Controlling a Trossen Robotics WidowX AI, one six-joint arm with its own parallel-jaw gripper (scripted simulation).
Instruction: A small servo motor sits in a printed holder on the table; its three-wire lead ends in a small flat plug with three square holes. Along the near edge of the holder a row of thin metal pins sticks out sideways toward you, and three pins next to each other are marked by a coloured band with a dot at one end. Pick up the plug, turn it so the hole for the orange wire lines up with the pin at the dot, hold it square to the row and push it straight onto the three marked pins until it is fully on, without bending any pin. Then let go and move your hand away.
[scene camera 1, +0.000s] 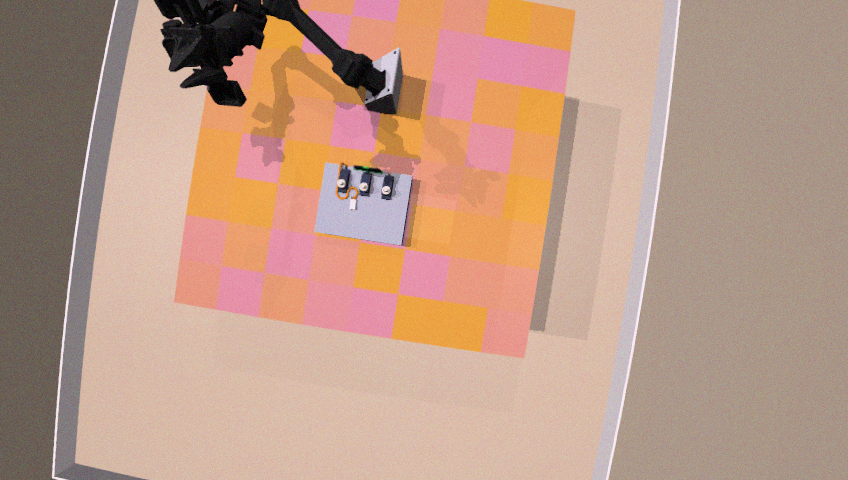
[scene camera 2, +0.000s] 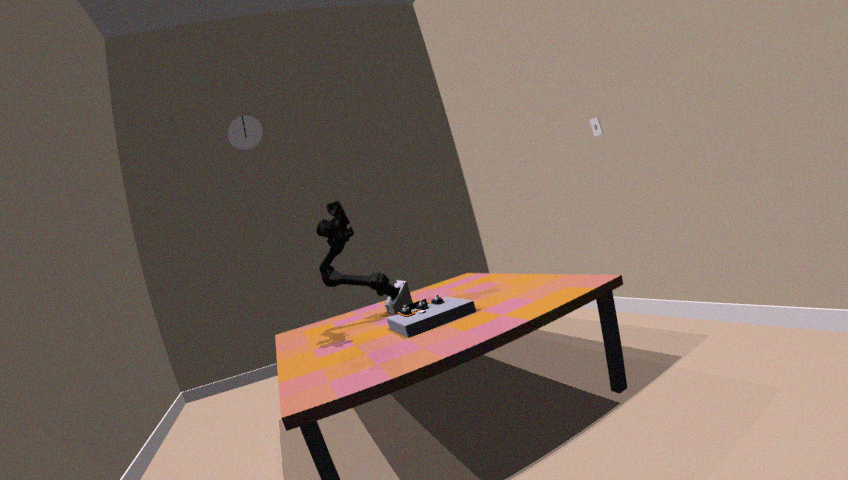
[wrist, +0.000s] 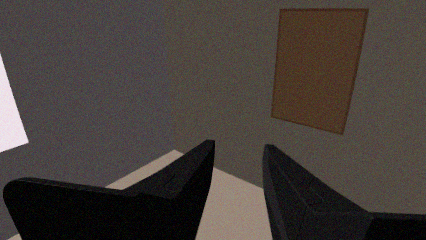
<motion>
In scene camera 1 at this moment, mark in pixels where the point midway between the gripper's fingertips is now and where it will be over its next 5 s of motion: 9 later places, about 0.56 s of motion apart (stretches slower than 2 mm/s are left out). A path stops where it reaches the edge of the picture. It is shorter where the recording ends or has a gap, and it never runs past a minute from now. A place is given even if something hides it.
My gripper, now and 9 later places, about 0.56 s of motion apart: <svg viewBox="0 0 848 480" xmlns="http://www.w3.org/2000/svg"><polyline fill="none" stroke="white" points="177,79 223,125 261,158 299,192 330,203 347,201 351,201 353,202 352,201 351,194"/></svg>
</motion>
